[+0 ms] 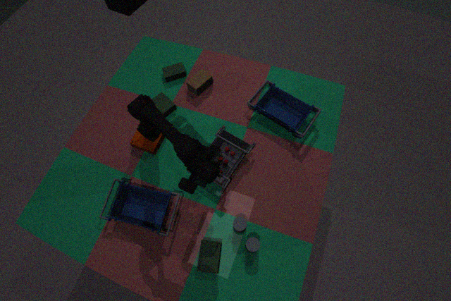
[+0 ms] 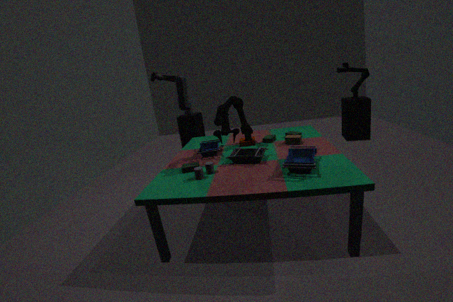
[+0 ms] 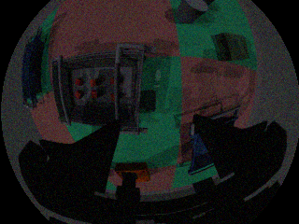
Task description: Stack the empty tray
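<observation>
Right now my gripper tip is 230 mm to the left of the blue tray, 170 mm past it and 90 mm above it.
</observation>
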